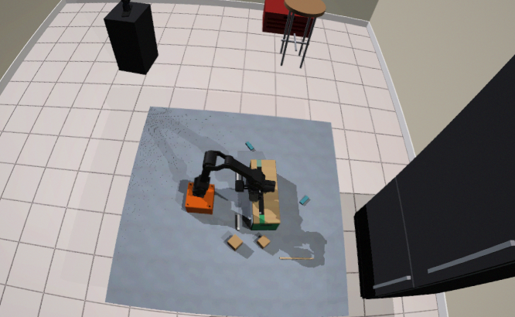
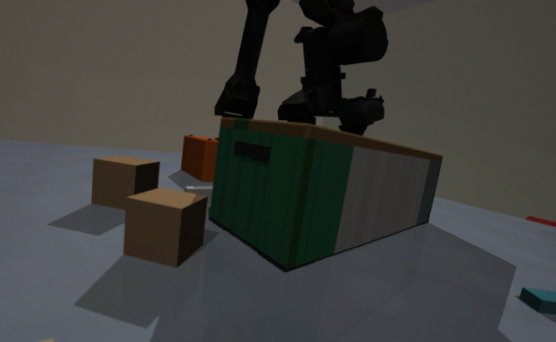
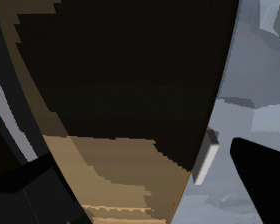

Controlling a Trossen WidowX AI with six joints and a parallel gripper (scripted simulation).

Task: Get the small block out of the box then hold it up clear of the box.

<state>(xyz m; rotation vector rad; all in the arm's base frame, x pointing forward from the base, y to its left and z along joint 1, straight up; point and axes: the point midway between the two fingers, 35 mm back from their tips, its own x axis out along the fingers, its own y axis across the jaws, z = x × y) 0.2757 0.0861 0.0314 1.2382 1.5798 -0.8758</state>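
My gripper tip is now 40 mm short of the yellow-green block and 30 mm to the right of it. The rest, counted from my gripper tip: long box (40 mm ahead, 20 mm to the right, 30 mm below); then thin wooden stick (330 mm ahead, 320 mm to the right, 90 mm below).
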